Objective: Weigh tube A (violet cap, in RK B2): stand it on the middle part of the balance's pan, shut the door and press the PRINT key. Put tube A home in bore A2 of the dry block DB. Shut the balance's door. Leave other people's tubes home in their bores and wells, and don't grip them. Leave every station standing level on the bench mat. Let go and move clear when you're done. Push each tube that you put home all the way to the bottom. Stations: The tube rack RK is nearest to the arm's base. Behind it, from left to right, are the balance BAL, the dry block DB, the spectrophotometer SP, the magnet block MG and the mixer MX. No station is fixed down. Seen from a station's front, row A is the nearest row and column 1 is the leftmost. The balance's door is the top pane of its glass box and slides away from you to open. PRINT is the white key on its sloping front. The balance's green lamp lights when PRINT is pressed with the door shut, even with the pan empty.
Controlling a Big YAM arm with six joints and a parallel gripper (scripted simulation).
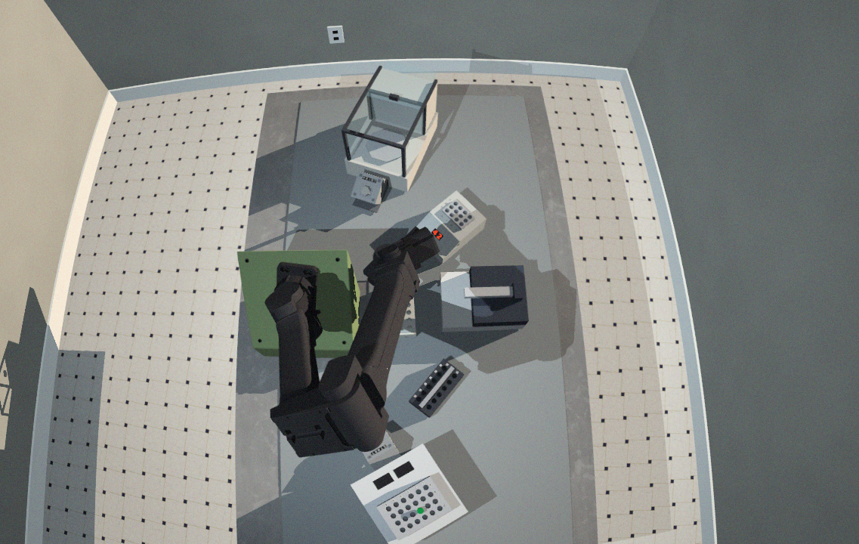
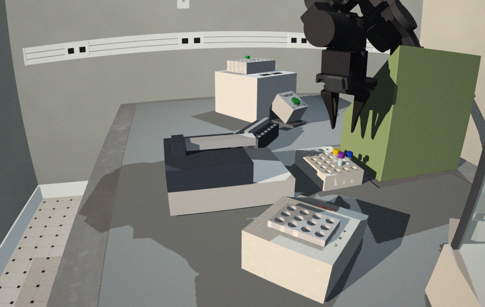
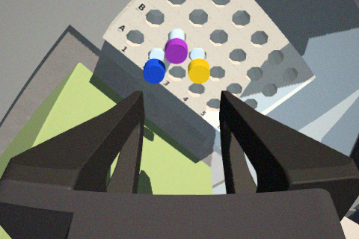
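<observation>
The tube rack RK is 9 cm below my hand, 2 cm to the right of it and 1 cm ahead of it. The rest, counted from my hand: dry block DB: 21 cm to the left, 12 cm ahead, 8 cm below; then spectrophotometer SP: 22 cm ahead, 4 cm below, 2 cm to the left; then magnet block: 21 cm to the right, 12 cm ahead, 9 cm below.
</observation>
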